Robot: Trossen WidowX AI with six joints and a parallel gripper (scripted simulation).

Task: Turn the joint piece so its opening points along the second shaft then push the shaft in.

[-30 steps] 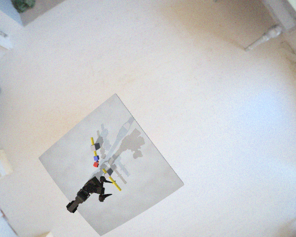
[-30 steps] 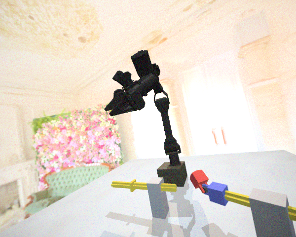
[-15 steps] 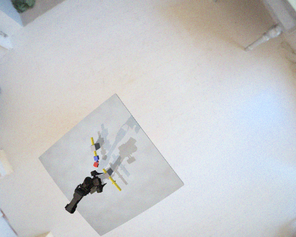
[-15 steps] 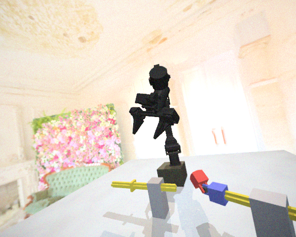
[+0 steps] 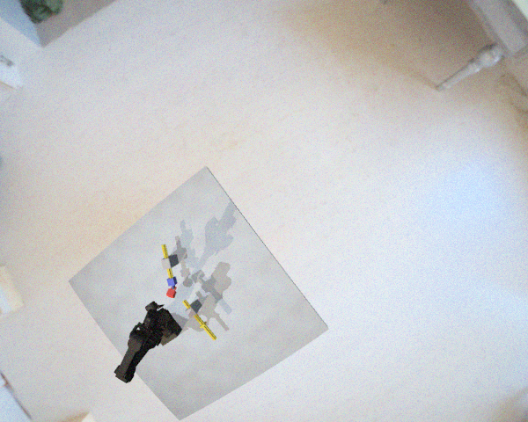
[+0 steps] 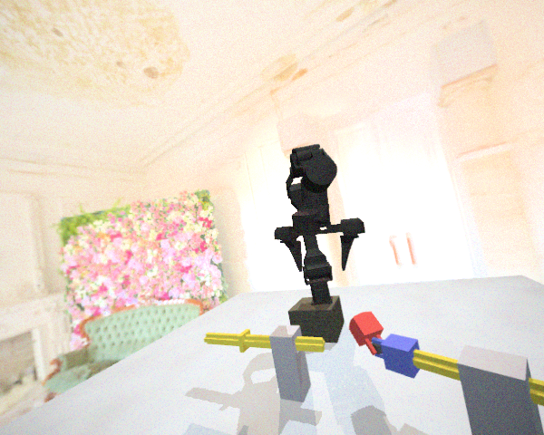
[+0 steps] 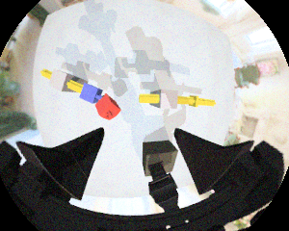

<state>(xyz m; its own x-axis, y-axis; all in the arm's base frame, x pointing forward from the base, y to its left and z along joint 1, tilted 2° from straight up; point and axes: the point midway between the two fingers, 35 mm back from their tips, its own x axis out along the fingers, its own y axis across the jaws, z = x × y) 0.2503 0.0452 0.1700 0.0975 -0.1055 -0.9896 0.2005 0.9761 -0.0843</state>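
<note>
The red square joint piece lies 3 cm ahead of my gripper tip, 6 cm to the left of it and 11 cm below it.
</note>
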